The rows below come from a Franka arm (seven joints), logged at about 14 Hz.
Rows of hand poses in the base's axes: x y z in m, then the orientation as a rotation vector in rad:
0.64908 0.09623 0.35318 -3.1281 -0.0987 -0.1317
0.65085 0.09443 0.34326 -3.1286 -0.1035 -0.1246
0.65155 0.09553 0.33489 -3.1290 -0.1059 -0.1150
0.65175 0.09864 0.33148 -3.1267 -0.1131 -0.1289
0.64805 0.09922 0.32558 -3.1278 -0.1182 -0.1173
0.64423 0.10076 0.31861 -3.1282 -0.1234 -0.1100
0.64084 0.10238 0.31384 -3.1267 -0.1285 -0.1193
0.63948 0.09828 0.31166 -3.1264 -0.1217 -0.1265
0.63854 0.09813 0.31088 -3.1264 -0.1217 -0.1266
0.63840 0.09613 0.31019 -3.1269 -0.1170 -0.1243
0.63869 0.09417 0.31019 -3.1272 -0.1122 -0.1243
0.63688 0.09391 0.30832 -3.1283 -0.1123 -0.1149
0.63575 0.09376 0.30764 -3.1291 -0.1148 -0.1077
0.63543 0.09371 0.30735 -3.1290 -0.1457 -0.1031
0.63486 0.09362 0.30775 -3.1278 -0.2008 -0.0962
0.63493 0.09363 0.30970 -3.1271 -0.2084 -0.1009
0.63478 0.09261 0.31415 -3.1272 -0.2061 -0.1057
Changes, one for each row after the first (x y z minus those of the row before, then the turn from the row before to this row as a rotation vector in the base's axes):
0.00177 -0.00180 -0.00992 -0.0006 0.0045 0.0031
0.00070 0.00110 -0.00837 -0.0004 0.0061 0.0015
0.00020 0.00311 -0.00341 0.0016 -0.0089 0.0047
-0.00370 0.00058 -0.00590 -0.0012 0.0074 0.0032
-0.00382 0.00154 -0.00697 -0.0006 0.0046 0.0033
-0.00339 0.00162 -0.00477 0.0011 -0.0059 0.0033
-0.00136 -0.00410 -0.00218 0.0006 -0.0046 -0.0043
-0.00094 -0.00015 -0.00078 0.0000 -0.0001 0.0000
-0.00014 -0.00200 -0.00069 -0.0002 0.0015 -0.0030
0.00029 -0.00196 0.00000 0.0000 0.0000 -0.0031
-0.00181 -0.00026 -0.00187 -0.0010 0.0060 0.0000
-0.00113 -0.00015 -0.00068 -0.0009 0.0046 0.0016
-0.00032 -0.00005 -0.00029 -0.0018 0.0028 0.0197
-0.00057 -0.00009 0.00040 -0.0030 0.0042 0.0351
0.00007 0.00001 0.00195 0.0001 -0.0030 0.0049
-0.00015 -0.00102 0.00445 0.0001 -0.0031 -0.0015

